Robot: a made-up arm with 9 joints. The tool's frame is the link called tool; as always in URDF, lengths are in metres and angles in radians. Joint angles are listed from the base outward.
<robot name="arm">
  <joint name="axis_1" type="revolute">
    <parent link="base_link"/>
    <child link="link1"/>
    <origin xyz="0 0 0.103" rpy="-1.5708 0 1.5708"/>
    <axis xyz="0 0 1"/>
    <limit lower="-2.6" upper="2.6"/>
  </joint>
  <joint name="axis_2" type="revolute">
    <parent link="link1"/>
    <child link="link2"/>
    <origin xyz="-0.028 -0.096 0.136" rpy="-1.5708 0 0"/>
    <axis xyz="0 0 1"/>
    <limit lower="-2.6" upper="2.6"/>
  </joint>
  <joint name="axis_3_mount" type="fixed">
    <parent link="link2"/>
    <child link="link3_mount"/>
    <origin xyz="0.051 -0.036 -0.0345"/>
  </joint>
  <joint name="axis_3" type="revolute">
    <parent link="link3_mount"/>
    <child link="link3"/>
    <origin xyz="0.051 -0.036 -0.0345" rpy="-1.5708 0 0"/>
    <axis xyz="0 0 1"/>
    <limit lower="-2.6" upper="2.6"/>
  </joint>
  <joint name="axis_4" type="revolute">
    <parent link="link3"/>
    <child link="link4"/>
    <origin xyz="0.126 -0.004 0.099" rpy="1.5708 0 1.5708"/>
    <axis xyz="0 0 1"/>
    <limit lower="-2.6" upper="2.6"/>
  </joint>
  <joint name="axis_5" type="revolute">
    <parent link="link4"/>
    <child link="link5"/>
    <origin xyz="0.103 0.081 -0.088" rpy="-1.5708 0 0"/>
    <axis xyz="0 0 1"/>
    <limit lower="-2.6" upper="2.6"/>
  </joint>
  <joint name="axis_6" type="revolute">
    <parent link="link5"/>
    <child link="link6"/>
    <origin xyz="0.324 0.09 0.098" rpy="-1.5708 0 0"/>
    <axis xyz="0 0 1"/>
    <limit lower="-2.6" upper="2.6"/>
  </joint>
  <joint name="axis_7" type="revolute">
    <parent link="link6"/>
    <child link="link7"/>
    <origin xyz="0.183 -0.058 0.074" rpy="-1.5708 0 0"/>
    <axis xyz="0 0 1"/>
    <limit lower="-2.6" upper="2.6"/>
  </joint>
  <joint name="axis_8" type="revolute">
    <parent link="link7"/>
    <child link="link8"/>
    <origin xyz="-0.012 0.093 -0.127" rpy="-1.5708 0 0"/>
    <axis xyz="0 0 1"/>
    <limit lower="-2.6" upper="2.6"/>
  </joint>
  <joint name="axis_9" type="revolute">
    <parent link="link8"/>
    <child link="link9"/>
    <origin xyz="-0.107 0.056 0.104" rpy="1.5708 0 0"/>
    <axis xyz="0 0 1"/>
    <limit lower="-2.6" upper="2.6"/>
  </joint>
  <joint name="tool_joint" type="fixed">
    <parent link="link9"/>
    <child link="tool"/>
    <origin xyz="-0.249 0.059 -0.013" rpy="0 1.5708 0"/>
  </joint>
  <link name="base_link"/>
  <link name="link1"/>
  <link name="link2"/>
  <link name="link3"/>
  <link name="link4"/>
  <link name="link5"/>
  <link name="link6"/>
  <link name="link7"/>
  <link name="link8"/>
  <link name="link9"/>
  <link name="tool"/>
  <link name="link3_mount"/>
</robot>
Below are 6 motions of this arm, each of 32 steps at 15 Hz.
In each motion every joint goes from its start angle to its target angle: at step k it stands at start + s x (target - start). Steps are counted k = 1, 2, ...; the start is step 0. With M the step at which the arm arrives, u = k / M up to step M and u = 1 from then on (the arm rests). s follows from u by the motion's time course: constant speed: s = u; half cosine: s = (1 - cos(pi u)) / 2; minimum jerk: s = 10 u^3 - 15 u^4 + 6 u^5.
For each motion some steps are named. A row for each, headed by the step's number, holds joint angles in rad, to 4 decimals.
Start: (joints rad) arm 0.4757 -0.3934 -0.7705 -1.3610 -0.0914 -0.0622 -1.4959 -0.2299 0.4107
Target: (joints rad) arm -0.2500 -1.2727 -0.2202 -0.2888 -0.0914 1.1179 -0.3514 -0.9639 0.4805
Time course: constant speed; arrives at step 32
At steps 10, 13, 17, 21, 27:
10: 0.2489 -0.6682 -0.5985 -1.0259 -0.0914 0.3066 -1.1382 -0.4593 0.4325
13: 0.1809 -0.7506 -0.5469 -0.9254 -0.0914 0.4172 -1.0309 -0.5281 0.4391
17: 0.0902 -0.8605 -0.4782 -0.7914 -0.0914 0.5647 -0.8879 -0.6198 0.4478
21: -0.0005 -0.9704 -0.4094 -0.6574 -0.0914 0.7122 -0.7448 -0.7116 0.4565
27: -0.1366 -1.1353 -0.3062 -0.4563 -0.0914 0.9335 -0.5302 -0.8492 0.4696

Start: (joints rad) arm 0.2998 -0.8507 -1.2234 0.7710 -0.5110 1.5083 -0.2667 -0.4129 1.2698
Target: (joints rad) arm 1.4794 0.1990 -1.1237 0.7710 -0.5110 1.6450 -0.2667 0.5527 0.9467
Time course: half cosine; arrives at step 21
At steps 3, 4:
3: 0.3582 -0.7987 -1.2185 0.7710 -0.5110 1.5151 -0.2667 -0.3651 1.2538
4: 0.4023 -0.7595 -1.2147 0.7710 -0.5110 1.5202 -0.2667 -0.3290 1.2417

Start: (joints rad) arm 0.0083 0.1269 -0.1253 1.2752 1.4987 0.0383 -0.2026 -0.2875 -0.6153
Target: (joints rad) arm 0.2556 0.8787 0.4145 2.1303 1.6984 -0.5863 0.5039 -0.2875 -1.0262
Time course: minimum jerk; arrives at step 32
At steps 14, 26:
14: 0.1033 0.4156 0.0820 1.6036 1.5754 -0.2016 0.0687 -0.2875 -0.7731
26: 0.2435 0.8420 0.3882 2.0886 1.6887 -0.5558 0.4694 -0.2875 -1.0062

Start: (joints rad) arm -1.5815 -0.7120 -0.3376 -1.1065 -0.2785 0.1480 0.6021 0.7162 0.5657
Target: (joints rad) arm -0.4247 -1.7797 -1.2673 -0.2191 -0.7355 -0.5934 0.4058 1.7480 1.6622
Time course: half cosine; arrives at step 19
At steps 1, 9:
1: -1.5736 -0.7193 -0.3439 -1.1004 -0.2816 0.1429 0.6008 0.7232 0.5732
9: -1.0509 -1.2018 -0.7641 -0.6994 -0.4881 -0.1921 0.5121 1.1895 1.0687

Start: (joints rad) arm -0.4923 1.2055 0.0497 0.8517 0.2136 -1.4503 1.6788 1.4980 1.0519
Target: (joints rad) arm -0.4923 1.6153 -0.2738 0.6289 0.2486 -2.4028 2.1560 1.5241 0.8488
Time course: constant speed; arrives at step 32
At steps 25, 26, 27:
25: -0.4923 1.5257 -0.2030 0.6776 0.2409 -2.1944 2.0516 1.5184 0.8932
26: -0.4923 1.5385 -0.2131 0.6707 0.2420 -2.2242 2.0665 1.5192 0.8869
27: -0.4923 1.5513 -0.2233 0.6637 0.2431 -2.2540 2.0814 1.5200 0.8805

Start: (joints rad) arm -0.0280 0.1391 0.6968 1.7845 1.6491 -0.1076 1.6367 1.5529 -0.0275
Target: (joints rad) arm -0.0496 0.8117 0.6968 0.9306 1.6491 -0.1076 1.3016 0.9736 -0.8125
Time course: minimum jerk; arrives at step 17
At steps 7, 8, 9, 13, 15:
7: -0.0353 0.3664 0.6968 1.4959 1.6491 -0.1076 1.5234 1.3571 -0.2928
8: -0.0376 0.4384 0.6968 1.4045 1.6491 -0.1076 1.4876 1.2951 -0.3768
9: -0.0400 0.5124 0.6968 1.3106 1.6491 -0.1076 1.4507 1.2314 -0.4632
13: -0.0477 0.7521 0.6968 1.0063 1.6491 -0.1076 1.3313 1.0249 -0.7429
15: -0.0493 0.8026 0.6968 0.9422 1.6491 -0.1076 1.3061 0.9814 -0.8019

